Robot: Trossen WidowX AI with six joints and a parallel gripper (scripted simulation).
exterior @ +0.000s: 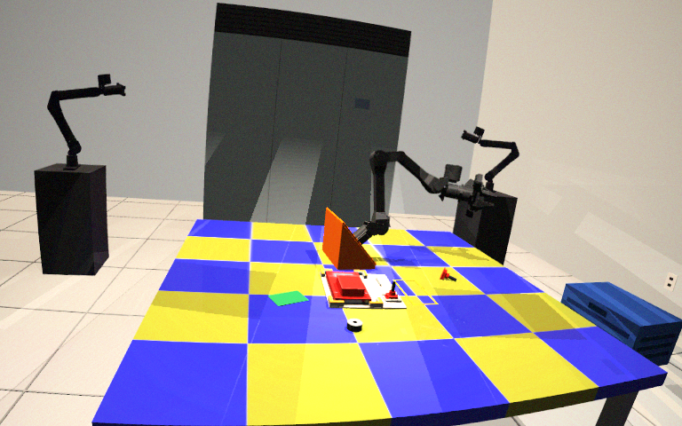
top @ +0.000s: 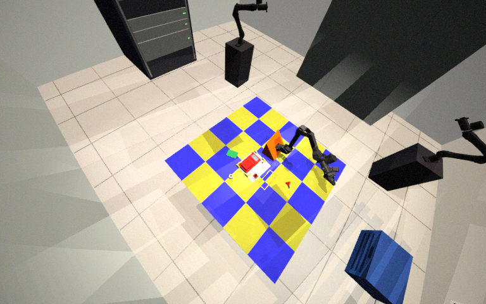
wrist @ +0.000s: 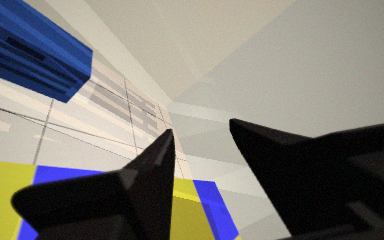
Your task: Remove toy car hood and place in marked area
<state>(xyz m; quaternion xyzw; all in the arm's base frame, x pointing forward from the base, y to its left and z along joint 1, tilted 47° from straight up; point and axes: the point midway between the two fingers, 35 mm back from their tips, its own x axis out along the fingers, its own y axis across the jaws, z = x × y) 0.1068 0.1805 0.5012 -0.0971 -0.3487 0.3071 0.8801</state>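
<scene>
Right now the red hood is 21 cm ahead of my gripper tip, 64 cm to the right of it and 24 cm below it. Also, from my gripper tip: green flat sheet: 21 cm ahead, 82 cm to the right, 28 cm below; then black ring: 39 cm ahead, 68 cm to the right, 27 cm below.
</scene>
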